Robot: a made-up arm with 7 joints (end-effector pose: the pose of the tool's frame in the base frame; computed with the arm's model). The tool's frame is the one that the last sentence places. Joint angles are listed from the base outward.
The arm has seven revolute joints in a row. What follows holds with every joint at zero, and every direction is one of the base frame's. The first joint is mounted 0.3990 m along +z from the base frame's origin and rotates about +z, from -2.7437 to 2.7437 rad. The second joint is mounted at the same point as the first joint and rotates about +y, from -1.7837 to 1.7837 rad. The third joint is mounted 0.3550 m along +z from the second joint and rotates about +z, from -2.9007 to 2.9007 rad. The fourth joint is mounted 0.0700 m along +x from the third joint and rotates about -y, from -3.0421 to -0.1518 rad. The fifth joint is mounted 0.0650 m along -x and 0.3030 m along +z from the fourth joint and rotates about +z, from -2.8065 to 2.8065 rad. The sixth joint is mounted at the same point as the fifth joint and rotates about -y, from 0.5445 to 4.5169 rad. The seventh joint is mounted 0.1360 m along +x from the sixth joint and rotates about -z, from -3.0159 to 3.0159 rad. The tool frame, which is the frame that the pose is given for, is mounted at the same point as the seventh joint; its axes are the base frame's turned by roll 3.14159, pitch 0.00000 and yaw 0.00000 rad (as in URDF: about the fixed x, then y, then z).
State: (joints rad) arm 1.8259 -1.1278 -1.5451 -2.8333 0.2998 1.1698 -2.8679
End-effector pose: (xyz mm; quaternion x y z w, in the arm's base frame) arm 192.8 105.1 397.2 0.3414 -0.4992 -0.2777 0.7464
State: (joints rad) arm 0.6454 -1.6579 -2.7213 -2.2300 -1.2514 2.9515 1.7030
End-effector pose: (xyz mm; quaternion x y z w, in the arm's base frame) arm -1.4 -347.9 70.3 -0.1847 0.9004 0.0980 0.3817
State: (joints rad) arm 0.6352 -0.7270 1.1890 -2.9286 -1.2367 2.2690 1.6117
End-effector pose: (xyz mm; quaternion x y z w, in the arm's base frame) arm -132.8 225.8 392.1 0.6172 0.4049 0.6387 0.2170
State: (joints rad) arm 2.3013 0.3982 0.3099 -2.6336 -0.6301 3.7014 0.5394
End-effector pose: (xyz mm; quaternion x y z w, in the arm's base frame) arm -355.5 153.4 501.0 -0.2204 -0.9074 0.1171 0.3383
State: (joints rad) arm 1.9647 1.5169 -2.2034 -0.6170 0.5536 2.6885 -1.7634
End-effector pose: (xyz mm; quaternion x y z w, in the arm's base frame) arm -213.5 712.7 574.9 -0.2589 0.5181 0.3834 0.7194
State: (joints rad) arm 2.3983 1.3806 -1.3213 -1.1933 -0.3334 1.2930 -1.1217
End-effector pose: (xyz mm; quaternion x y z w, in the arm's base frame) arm -101.3 705.7 401.1 0.2921 0.6034 -0.1005 0.7352
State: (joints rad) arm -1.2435 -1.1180 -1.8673 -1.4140 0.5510 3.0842 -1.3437
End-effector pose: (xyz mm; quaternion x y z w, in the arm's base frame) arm -488.3 465.4 500.8 -0.0676 -0.7678 0.1255 0.6246
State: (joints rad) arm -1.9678 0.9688 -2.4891 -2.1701 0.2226 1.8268 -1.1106
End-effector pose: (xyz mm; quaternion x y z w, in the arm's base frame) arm -241.4 169.4 828.4 0.1490 0.9477 0.2705 0.0807
